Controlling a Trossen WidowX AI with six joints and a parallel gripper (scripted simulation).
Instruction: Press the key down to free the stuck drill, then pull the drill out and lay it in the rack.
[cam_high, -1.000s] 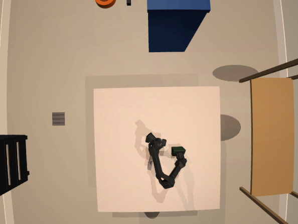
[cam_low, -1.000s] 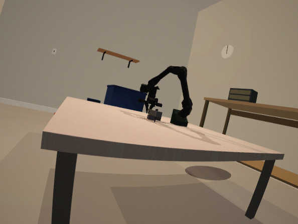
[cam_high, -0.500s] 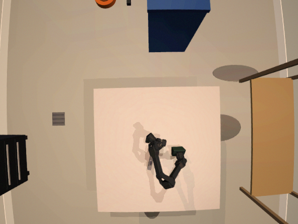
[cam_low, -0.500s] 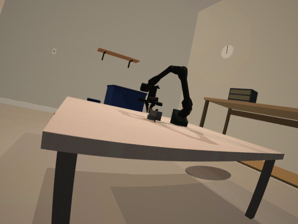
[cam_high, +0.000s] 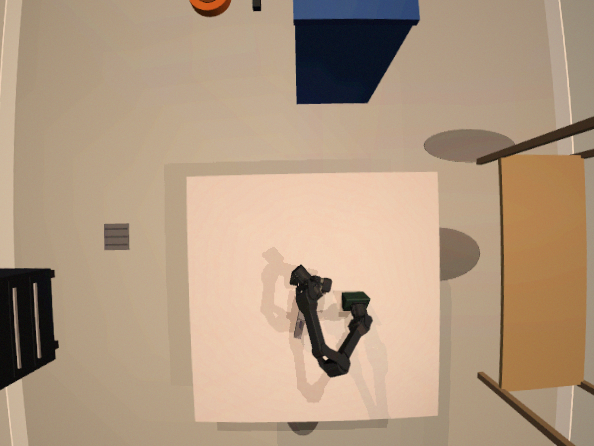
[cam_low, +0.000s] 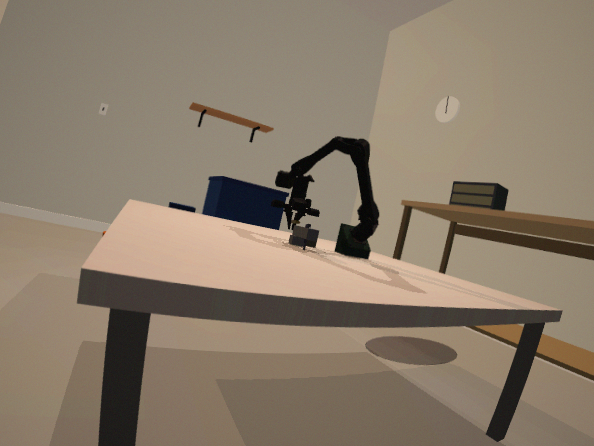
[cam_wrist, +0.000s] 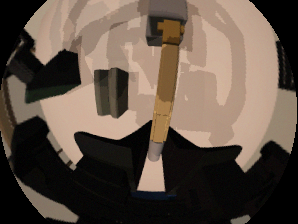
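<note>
Right now the tan drill is 1 cm ahead of my gripper tip, 4 cm to the left of it and 3 cm above it. The rest, counted from my gripper tip: grey block 4 cm ahead, 20 cm to the left; then rack 7 cm behind, 5 cm to the left, 2 cm below; then dark drill 4 cm ahead, 22 cm to the left, 1 cm above.
</note>
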